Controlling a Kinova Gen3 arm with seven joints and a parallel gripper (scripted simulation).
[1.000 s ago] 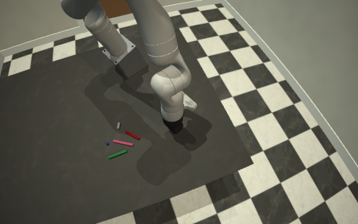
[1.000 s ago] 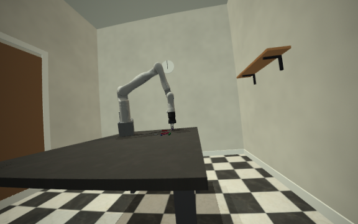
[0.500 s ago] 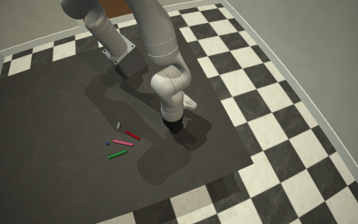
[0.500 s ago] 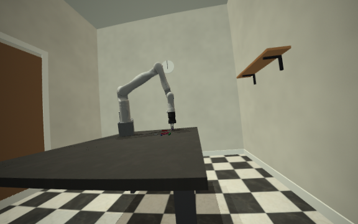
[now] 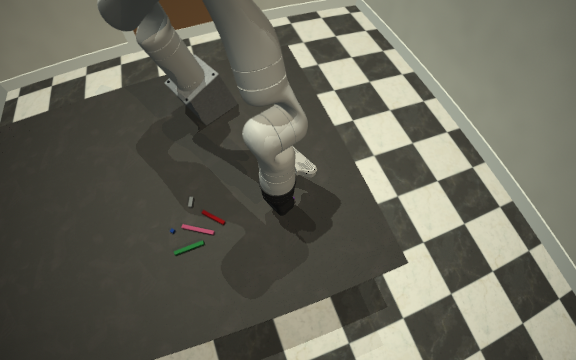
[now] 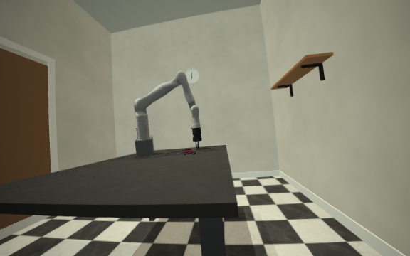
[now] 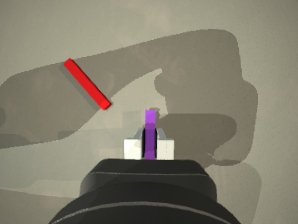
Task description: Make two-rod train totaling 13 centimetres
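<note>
Right now the purple rod is 1 cm below my hand. Round my hand: green rod (4 cm ahead, 28 cm to the right, 3 cm below); short grey rod (9 cm behind, 25 cm to the right, 3 cm below); pink rod (1 cm behind, 24 cm to the right, 3 cm below).
</note>
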